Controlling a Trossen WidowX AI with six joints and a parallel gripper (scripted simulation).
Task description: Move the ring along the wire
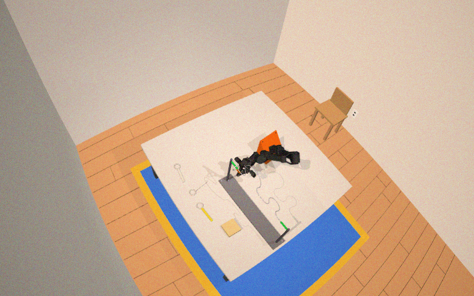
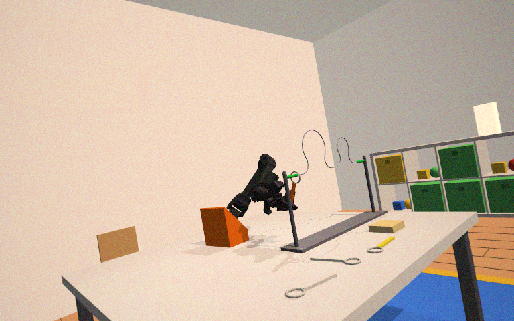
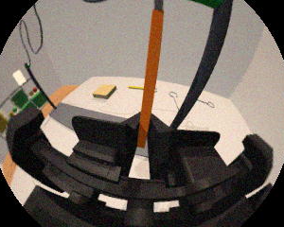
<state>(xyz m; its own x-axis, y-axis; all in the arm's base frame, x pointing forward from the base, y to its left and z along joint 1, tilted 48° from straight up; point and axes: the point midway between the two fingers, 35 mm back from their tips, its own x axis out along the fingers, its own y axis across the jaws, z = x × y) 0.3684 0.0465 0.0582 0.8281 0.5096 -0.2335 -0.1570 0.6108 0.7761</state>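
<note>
My gripper tip is now 9 cm below the ring with orange handle and 1 cm short of it. From my gripper tip the other things lie so: tan block (28 cm to the left, 21 cm ahead, 13 cm below); then yellow-handled ring (30 cm ahead, 14 cm below, 6 cm to the left).
</note>
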